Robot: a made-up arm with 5 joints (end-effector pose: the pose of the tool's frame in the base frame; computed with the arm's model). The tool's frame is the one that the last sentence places. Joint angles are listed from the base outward.
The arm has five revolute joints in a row. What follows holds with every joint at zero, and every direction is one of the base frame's.
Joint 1 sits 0.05 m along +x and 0.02 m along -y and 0.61 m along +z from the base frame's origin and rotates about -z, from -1.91 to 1.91 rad.
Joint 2 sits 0.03 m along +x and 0.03 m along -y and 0.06 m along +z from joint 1 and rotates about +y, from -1.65 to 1.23 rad.
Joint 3 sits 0.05 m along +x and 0.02 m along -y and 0.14 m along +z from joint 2 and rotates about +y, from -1.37 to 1.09 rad.
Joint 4 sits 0.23 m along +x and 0.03 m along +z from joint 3 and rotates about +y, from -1.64 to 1.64 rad.
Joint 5 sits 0.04 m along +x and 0.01 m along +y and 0.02 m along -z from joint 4 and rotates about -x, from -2.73 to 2.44 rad.
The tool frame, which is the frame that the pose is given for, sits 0.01 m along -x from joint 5; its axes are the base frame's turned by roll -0.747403, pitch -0.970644 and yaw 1.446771 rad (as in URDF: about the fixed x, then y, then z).
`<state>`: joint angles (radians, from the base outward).
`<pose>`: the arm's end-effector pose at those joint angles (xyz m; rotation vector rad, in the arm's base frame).
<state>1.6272 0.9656 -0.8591 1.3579 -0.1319</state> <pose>-0.0119 -0.4059 0.6820 0.5798 -0.4120 -1.1088</pose>
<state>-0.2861 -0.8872 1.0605 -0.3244 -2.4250</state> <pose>0.2699 0.0030 0.7718 2.2289 -1.3483 -0.7716</pose>
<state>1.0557 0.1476 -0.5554 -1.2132 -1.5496</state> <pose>0.1717 -0.3162 0.9508 -0.1261 -2.8439 1.1354</pose>
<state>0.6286 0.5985 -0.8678 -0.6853 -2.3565</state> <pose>0.3481 -0.2861 0.8605 -1.6297 2.5590 -0.1069</pose>
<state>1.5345 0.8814 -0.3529 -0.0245 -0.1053</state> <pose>0.0245 -0.4214 0.5984 -0.2585 -0.8075 -0.6935</pose>
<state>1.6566 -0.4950 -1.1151 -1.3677 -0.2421</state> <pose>0.0151 0.0411 1.0702 2.1703 0.7366 -1.3600</pose>
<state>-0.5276 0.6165 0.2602 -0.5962 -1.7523</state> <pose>0.3684 0.1192 0.5702 1.6486 -1.0154 -0.1986</pose>
